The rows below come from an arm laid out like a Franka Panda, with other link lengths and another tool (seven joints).
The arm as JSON. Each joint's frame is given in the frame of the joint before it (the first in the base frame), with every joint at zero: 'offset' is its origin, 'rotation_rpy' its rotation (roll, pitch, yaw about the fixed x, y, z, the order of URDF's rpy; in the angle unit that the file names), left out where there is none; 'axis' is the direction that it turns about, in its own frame. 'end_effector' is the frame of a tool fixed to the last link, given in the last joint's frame.
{
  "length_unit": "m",
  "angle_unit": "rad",
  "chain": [
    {
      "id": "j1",
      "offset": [
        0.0,
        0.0,
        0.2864
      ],
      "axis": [
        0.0,
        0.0,
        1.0
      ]
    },
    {
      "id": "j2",
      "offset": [
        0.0,
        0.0,
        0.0
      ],
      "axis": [
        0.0,
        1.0,
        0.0
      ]
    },
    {
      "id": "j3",
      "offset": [
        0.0,
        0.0,
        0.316
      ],
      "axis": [
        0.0,
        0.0,
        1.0
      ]
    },
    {
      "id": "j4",
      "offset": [
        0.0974,
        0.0,
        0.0
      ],
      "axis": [
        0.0,
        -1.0,
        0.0
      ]
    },
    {
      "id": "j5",
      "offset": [
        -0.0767,
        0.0,
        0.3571
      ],
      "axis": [
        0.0,
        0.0,
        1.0
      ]
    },
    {
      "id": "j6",
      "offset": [
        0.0,
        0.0,
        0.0
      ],
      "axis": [
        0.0,
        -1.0,
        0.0
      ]
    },
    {
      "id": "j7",
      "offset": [
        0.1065,
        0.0,
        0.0
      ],
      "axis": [
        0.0,
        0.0,
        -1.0
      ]
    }
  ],
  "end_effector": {
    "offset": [
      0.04,
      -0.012,
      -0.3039
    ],
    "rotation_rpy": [
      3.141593,
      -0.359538,
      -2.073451
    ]
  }
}
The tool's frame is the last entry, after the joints.
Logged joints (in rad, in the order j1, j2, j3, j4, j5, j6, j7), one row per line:
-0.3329, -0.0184, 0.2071, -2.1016, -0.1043, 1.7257, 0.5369
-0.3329, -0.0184, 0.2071, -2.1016, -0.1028, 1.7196, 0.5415
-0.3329, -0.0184, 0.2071, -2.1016, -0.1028, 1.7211, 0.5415
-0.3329, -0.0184, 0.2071, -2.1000, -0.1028, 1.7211, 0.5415
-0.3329, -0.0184, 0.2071, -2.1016, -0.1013, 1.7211, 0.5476
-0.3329, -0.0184, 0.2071, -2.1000, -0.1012, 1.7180, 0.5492
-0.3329, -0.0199, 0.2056, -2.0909, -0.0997, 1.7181, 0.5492
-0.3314, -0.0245, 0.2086, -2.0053, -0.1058, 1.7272, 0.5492
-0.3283, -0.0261, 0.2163, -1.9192, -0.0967, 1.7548, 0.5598
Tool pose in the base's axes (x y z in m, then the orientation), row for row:
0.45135, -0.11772, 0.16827, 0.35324, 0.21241, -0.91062, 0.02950
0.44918, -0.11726, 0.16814, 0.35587, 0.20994, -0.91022, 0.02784
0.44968, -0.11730, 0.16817, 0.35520, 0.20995, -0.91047, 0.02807
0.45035, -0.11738, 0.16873, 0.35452, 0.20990, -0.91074, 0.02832
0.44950, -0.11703, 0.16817, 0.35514, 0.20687, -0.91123, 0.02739
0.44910, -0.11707, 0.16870, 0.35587, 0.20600, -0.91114, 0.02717
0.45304, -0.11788, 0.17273, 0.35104, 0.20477, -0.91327, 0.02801
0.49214, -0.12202, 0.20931, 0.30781, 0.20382, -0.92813, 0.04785
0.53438, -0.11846, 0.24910, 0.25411, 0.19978, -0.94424, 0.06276
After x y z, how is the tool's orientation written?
As a quaternion, w x y z.
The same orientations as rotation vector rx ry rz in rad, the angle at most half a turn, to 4 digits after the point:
0.5493, -2.3551, 0.0763
0.5423, -2.3511, 0.0719
0.5425, -2.3525, 0.0725
0.5425, -2.3540, 0.0732
0.5345, -2.3545, 0.0708
0.5321, -2.3535, 0.0702
0.5301, -2.3644, 0.0725
0.5389, -2.4542, 0.1265
0.5428, -2.5654, 0.1705

